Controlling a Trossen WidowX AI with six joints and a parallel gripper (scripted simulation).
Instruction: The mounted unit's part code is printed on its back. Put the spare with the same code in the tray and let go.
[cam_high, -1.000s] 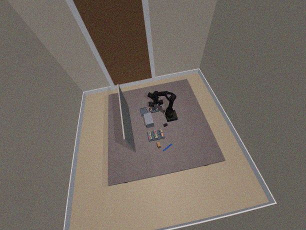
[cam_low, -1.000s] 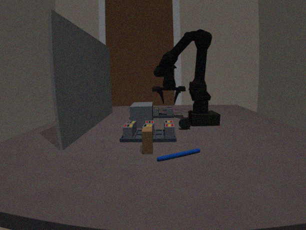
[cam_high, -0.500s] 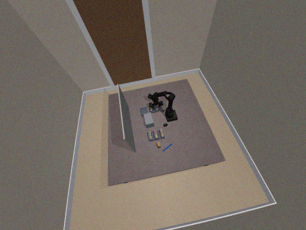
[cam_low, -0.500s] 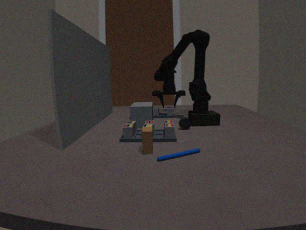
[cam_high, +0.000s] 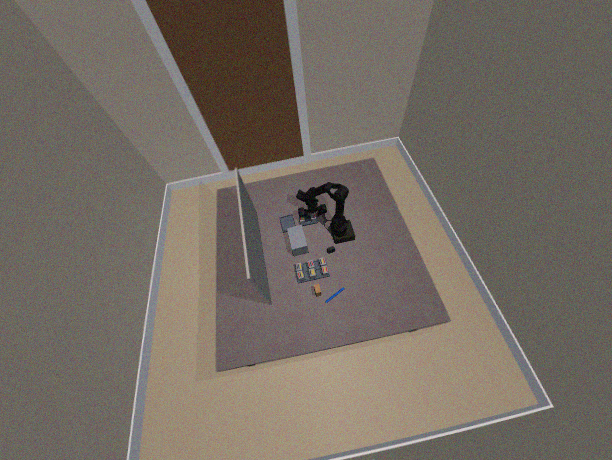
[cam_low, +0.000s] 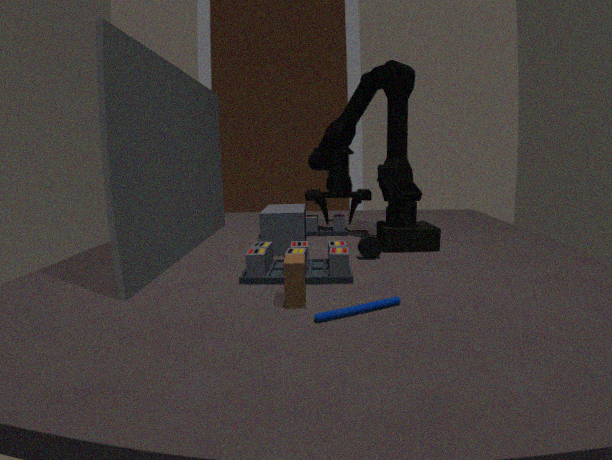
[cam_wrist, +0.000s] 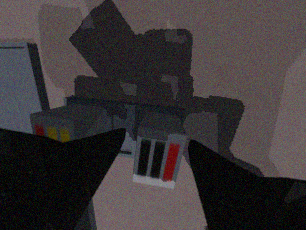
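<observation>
My gripper tip is 18 cm short of the flat grey plate, 5 cm to the left of it and 2 cm above it. Also, from my gripper tip: mounted unit: 17 cm ahead, 15 cm to the left, 2 cm above; then blue stick: 9 cm ahead, 55 cm to the left, 2 cm below; then tall dark panel: 41 cm ahead, 10 cm to the left, 20 cm above.
</observation>
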